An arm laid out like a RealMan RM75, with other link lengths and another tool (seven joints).
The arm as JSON. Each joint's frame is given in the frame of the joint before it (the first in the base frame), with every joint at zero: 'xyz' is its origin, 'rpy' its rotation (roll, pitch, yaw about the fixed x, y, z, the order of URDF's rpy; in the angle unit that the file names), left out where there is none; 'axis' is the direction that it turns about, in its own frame. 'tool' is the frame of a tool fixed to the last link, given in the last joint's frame.
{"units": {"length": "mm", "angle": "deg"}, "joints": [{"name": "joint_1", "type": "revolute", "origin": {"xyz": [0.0, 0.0, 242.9]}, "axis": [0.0, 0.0, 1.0]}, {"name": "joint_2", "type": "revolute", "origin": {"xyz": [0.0, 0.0, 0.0]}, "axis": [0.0, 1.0, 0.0]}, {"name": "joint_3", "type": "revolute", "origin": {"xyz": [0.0, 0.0, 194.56]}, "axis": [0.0, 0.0, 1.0]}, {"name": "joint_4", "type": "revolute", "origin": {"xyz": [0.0, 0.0, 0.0]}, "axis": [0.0, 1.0, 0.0]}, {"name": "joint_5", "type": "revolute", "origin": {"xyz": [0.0, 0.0, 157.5]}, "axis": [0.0, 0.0, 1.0]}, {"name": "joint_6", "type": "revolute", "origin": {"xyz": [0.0, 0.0, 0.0]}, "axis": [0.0, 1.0, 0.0]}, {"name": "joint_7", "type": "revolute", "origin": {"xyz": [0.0, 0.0, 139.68]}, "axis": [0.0, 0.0, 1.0]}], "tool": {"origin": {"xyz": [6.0, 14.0, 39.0], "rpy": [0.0, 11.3, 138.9]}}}
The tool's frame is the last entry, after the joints.
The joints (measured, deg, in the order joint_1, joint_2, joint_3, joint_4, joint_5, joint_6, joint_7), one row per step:
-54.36 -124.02 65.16 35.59 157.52 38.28 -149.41
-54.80 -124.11 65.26 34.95 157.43 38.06 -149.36
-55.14 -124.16 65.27 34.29 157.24 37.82 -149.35
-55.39 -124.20 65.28 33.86 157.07 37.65 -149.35
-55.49 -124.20 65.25 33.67 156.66 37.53 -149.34
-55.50 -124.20 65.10 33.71 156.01 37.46 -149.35
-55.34 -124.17 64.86 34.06 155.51 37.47 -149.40
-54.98 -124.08 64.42 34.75 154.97 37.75 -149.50
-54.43 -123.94 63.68 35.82 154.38 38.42 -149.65
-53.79 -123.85 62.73 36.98 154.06 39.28 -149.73
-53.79 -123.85 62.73 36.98 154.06 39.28 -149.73
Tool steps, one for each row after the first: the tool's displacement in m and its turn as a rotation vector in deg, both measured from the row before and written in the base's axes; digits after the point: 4 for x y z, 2 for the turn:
0.0012 -0.0005 -0.0022 -0.35 0.05 -0.13
0.0005 -0.0005 -0.0019 -0.25 -0.10 0.08
0.0006 -0.0003 -0.0013 -0.15 -0.12 0.04
0.0008 0.0000 -0.0005 0.02 -0.38 0.11
0.0014 0.0004 0.0000 0.19 -0.75 0.20
0.0010 0.0009 0.0012 0.39 -0.72 0.21
0.0006 0.0011 0.0024 0.53 -0.93 0.42
0.0002 0.0011 0.0037 0.62 -1.21 0.70
-0.0008 0.0007 0.0039 0.55 -1.07 0.78
0.0000 0.0000 0.0000 0.00 0.00 0.00

